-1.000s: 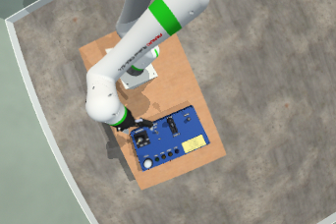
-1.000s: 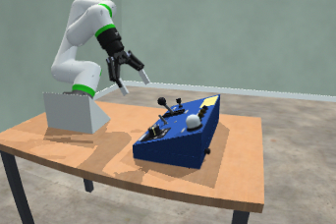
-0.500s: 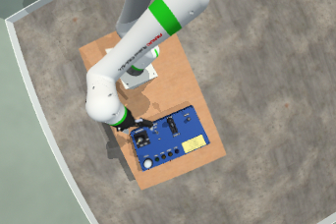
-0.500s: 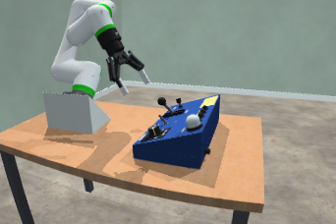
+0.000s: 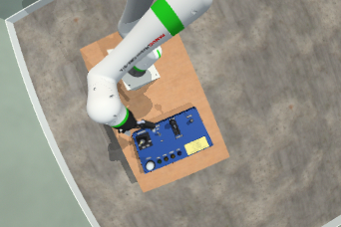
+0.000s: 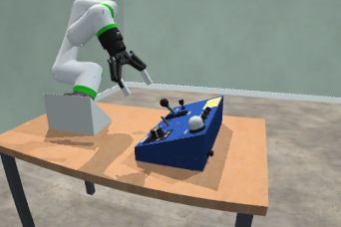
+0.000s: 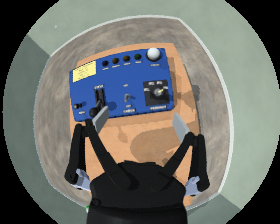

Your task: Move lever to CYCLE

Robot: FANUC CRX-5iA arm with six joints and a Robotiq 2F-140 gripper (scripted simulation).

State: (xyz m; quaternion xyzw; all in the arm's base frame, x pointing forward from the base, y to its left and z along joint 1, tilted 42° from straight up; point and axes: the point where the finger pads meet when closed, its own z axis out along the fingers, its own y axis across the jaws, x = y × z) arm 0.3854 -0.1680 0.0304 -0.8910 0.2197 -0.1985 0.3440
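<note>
Now: hand 17 cm to the right of the black ball-topped lever, 14 cm above it and 8 cm short of it. From my hand the other things lie so: small black toggle: 29 cm to the left, 15 cm below, 11 cm ahead; blue sloped console: 17 cm below, 14 cm ahead, 10 cm to the left.
</note>
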